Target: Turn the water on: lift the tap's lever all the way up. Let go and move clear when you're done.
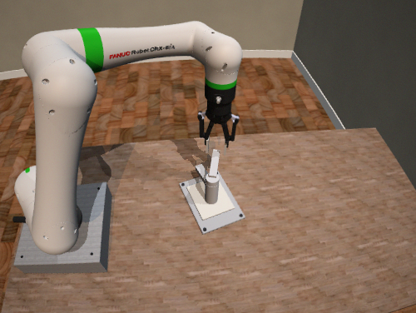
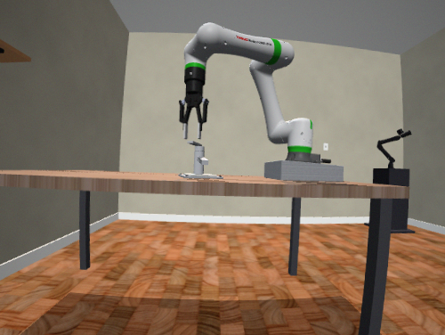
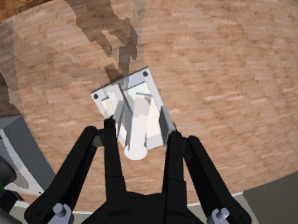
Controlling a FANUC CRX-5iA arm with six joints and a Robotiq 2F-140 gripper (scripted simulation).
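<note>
Right now the lever is 50 mm below my hand, 40 mm to the right of it and 10 mm behind it. Also, from my hand: tap (100 mm below, 70 mm to the right, 20 mm behind).
</note>
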